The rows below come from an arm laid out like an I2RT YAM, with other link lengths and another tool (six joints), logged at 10 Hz.
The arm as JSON. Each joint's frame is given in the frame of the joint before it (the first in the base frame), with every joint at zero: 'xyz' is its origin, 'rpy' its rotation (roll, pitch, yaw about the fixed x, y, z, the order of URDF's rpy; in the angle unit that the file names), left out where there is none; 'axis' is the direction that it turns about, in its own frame. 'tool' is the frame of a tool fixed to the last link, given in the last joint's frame.
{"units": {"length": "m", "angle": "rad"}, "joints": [
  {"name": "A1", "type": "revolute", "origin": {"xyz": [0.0, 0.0, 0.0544]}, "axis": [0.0, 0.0, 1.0]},
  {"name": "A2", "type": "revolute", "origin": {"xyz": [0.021, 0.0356, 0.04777]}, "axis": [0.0, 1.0, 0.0]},
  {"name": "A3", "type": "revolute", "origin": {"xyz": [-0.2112, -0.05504, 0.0]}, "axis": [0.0, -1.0, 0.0]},
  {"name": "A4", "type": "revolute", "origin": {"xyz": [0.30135, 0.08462, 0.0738]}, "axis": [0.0, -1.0, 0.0]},
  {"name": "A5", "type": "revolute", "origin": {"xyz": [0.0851, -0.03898, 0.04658]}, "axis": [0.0, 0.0, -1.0]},
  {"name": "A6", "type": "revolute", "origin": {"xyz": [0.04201, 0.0, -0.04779]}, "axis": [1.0, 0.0, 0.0]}
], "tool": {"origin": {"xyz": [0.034, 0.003, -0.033], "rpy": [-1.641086, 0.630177, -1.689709]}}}
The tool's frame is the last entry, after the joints.
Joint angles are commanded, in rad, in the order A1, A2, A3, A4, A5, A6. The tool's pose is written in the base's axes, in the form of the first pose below.
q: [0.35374, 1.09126, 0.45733, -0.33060, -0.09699, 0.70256]
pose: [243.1, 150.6, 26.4, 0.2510, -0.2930, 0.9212, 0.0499]
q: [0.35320, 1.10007, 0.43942, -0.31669, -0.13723, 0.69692]
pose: [238.2, 151.6, 19.7, 0.2437, -0.3017, 0.9192, 0.0675]
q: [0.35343, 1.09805, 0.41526, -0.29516, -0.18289, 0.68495]
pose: [233.0, 152.9, 14.4, 0.2425, -0.3140, 0.9138, 0.0870]
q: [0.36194, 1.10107, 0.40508, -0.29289, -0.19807, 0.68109]
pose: [228.4, 154.7, 10.7, 0.2366, -0.3219, 0.9119, 0.0943]
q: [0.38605, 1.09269, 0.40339, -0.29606, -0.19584, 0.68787]
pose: [224.6, 160.2, 12.0, 0.2368, -0.3295, 0.9088, 0.0973]
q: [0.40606, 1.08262, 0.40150, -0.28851, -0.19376, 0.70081]
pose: [222.8, 165.4, 14.5, 0.2426, -0.3326, 0.9057, 0.1012]
